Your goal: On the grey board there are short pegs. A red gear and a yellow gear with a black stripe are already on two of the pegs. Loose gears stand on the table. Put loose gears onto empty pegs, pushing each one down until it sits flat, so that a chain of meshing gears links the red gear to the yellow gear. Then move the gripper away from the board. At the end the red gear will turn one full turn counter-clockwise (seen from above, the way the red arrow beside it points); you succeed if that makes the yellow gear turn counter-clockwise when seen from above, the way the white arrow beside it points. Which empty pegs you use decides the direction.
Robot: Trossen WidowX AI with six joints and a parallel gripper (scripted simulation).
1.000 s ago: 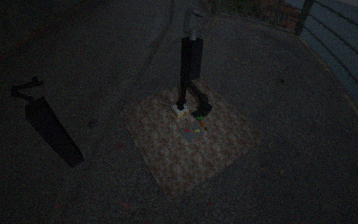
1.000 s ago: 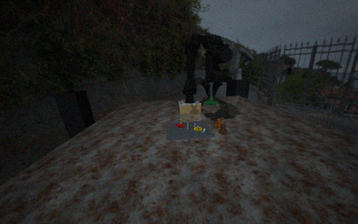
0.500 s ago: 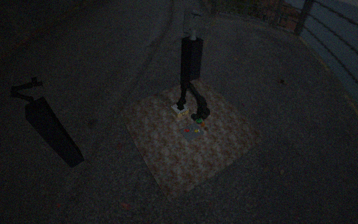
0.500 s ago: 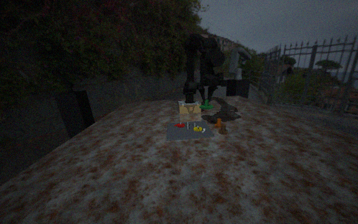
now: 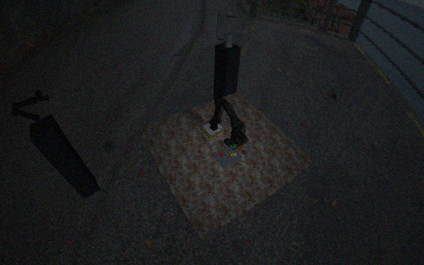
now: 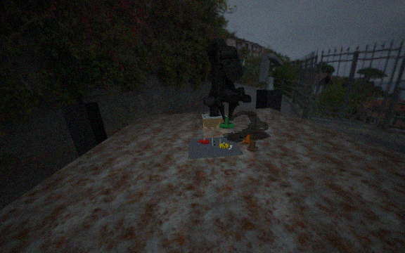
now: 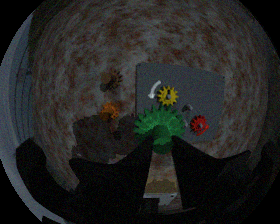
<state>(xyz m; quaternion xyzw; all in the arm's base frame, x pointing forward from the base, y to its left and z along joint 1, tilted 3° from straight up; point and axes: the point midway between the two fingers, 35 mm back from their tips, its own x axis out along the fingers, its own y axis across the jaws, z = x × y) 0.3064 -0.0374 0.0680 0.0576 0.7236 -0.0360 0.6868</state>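
My gripper tip is 10 cm above the yellow gear, 3 cm short of it and 2 cm to the left of it. Also, from my gripper tip: orange gear (10 cm to the left, 10 cm below, 1 cm ahead); then white arrow (11 cm below, 4 cm ahead); then green gear (1 cm below).
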